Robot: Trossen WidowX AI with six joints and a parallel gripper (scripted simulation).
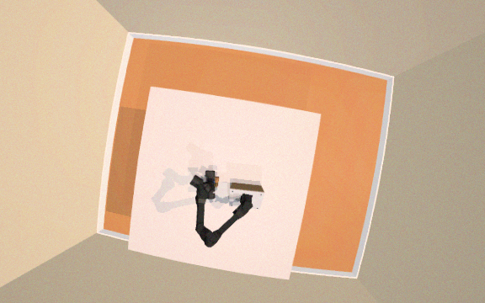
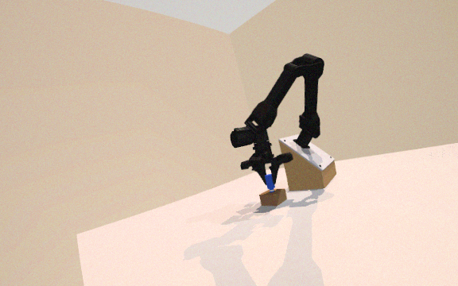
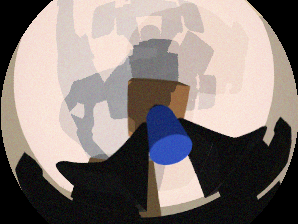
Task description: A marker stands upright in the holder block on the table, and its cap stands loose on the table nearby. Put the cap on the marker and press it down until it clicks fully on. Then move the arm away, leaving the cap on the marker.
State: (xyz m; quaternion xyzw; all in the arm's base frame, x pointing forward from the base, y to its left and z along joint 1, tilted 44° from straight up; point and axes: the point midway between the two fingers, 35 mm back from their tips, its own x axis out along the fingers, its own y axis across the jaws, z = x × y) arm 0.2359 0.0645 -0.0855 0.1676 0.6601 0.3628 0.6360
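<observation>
Right now the blue cap is 10 mm above my gripper tip. From my gripper tip the other things lie so: brown holder block: 50 mm below.
</observation>
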